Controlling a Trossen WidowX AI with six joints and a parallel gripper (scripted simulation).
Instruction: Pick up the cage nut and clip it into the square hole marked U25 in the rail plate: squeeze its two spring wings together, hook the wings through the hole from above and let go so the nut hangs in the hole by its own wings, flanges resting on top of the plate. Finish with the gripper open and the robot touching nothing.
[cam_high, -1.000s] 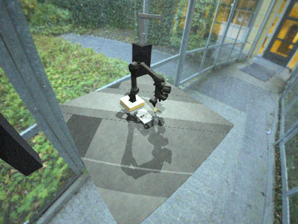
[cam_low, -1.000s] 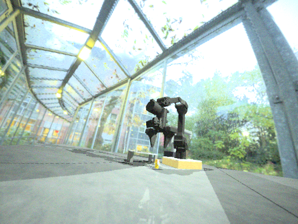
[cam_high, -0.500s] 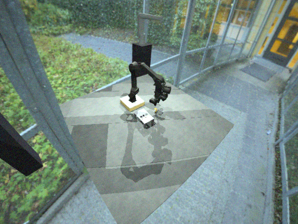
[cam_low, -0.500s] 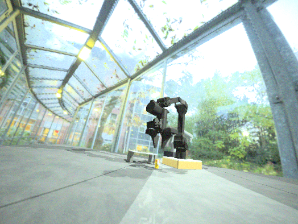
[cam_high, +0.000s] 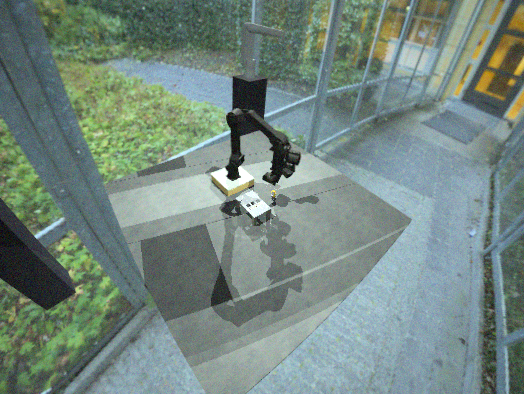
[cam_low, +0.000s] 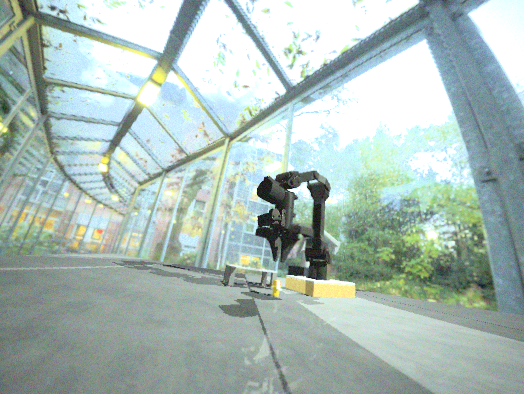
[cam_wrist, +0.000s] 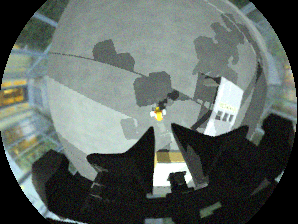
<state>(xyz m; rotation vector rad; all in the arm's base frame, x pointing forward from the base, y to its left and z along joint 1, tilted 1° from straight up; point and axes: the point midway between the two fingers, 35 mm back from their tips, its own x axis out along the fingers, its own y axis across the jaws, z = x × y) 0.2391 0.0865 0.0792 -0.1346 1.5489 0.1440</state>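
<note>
Now: the yellow cage nut 7 cm below my gripper tip. The rest, counted from my gripper tip: label strip: 3 cm ahead, 17 cm to the right, 3 cm below.
</note>
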